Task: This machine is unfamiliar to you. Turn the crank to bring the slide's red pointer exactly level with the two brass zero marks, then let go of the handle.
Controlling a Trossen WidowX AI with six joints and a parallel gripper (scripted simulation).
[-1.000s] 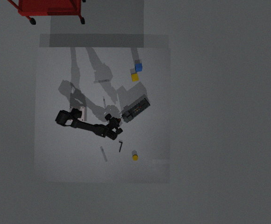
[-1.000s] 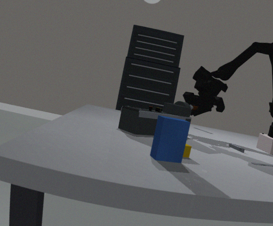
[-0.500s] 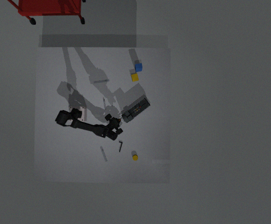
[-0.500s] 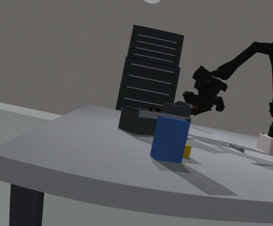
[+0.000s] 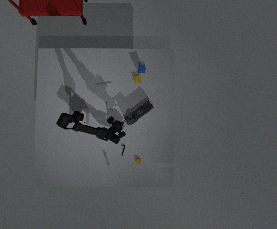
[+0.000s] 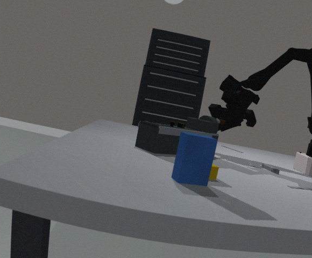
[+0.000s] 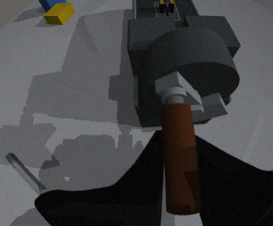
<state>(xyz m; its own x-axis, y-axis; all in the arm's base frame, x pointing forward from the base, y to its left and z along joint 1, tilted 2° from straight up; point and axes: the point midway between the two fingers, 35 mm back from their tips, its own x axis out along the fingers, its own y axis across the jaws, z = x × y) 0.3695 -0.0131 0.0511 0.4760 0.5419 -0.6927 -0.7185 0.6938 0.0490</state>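
Now: the brown crank handle 3 cm above my gripper tip, 1 cm to the right of it and 1 cm behind it. Also, from my gripper tip: red pointer (16 cm ahead, 13 cm to the left); black hex key (24 cm to the right, 8 cm below, 3 cm ahead); yellow block (41 cm to the left, 7 cm below, 7 cm ahead).
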